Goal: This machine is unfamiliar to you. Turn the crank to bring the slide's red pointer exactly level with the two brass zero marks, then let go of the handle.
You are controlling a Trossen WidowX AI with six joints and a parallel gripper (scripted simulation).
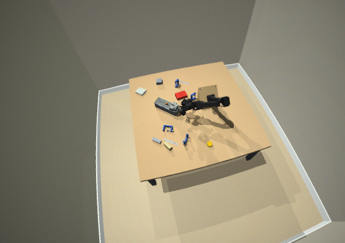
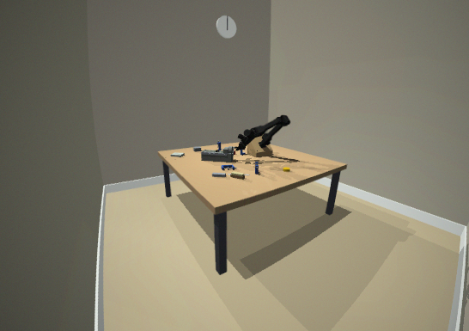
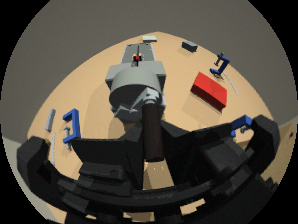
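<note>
My gripper tip is now 30 mm below the dark crank handle, 10 mm to the right of it and 10 mm past it. The rest, counted from my gripper tip: red pointer (120 mm ahead, 90 mm to the right, 10 mm below); tan block (340 mm to the left, 210 mm ahead, 70 mm below); yellow disc (420 mm to the left, 170 mm behind, 80 mm below).
</note>
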